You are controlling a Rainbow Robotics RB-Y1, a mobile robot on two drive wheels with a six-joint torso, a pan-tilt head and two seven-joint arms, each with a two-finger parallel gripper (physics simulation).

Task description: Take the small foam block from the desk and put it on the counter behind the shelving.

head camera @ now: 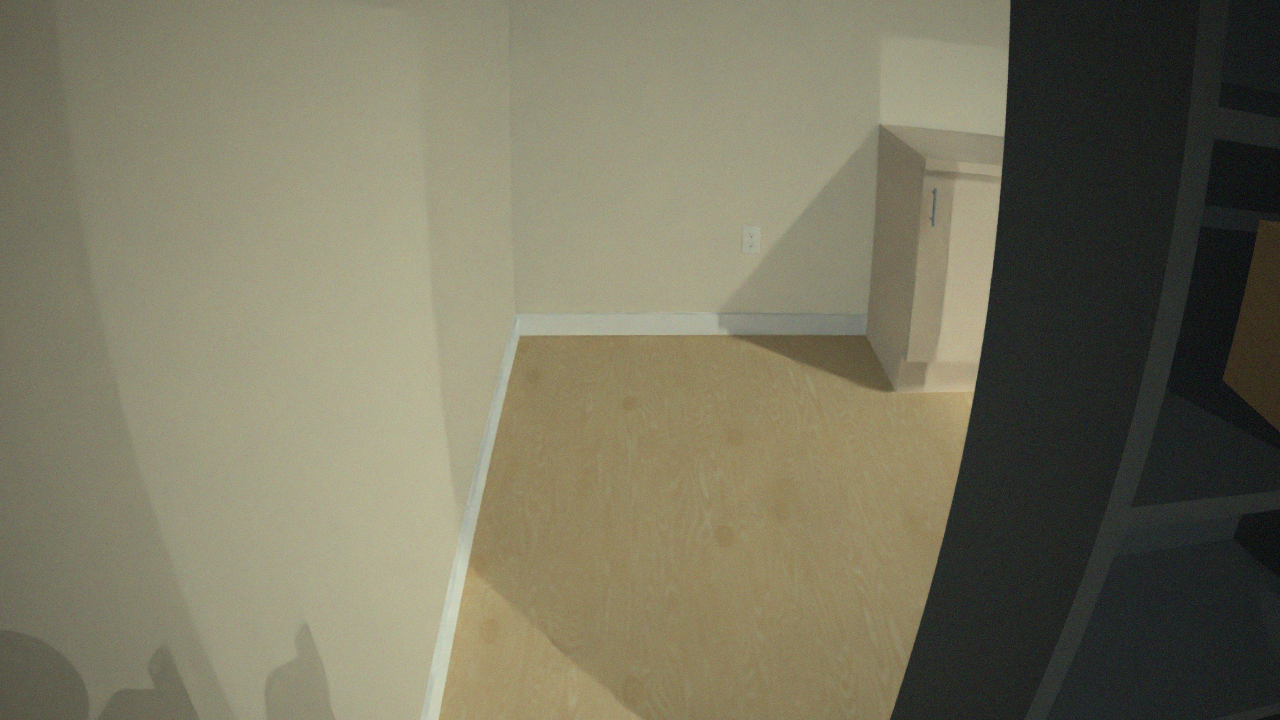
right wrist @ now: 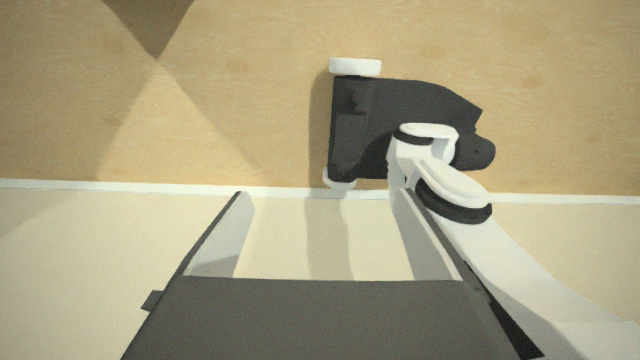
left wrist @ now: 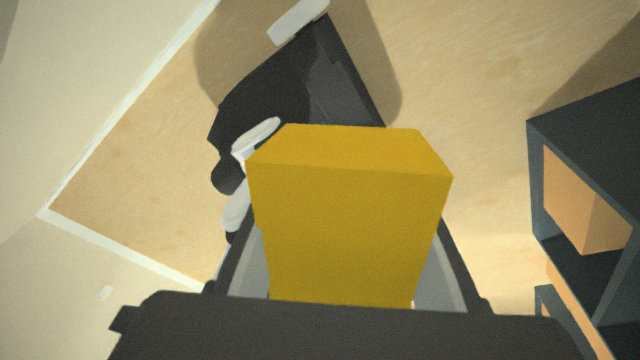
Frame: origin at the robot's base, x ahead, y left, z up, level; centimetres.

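Where they show: left gripper, fingertip midpoint: (left wrist: 341,189); right gripper, fingertip midpoint: (right wrist: 321,199).
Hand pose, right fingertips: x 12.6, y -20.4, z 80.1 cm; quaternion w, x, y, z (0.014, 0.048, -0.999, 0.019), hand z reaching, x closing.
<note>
After its pixels a point has its place.
A yellow foam block (left wrist: 345,230) @(x 14.2, y 21.1, z 84.2 cm) fills the middle of the left wrist view, held between the fingers of my left gripper (left wrist: 341,189) @(x 13.2, y 19.7, z 80.6 cm), which is shut on it, high above the floor. My right gripper (right wrist: 321,199) @(x 12.6, y -20.4, z 80.1 cm) is open and empty, close to the wall and above the robot's base. In the head view a pale counter (head camera: 895,241) @(x 296.3, y -94.1, z 51.6 cm) with a door and a handle stands against the far wall, and its right part is hidden behind the dark shelving (head camera: 1074,268) @(x 76.7, y -51.0, z 120.3 cm) (left wrist: 590,110) @(x 72.9, y -51.0, z 7.6 cm). Neither gripper shows in the head view.
A wall (head camera: 268,268) @(x 84.1, y 46.6, z 117.3 cm) runs close along the left, with a white baseboard (head camera: 474,501) @(x 197.5, y 46.4, z 6.7 cm). Wooden floor (head camera: 698,465) @(x 228.5, y -17.8, z 0.1 cm) lies between it and the shelving. Orange-brown boxes (head camera: 1257,331) (left wrist: 575,205) stand on the shelves. My dark wheeled base (left wrist: 280,85) @(x -14.4, y 14.9, z 16.9 cm) (right wrist: 370,105) @(x -7.0, y -13.9, z 18.2 cm) shows in both wrist views.
</note>
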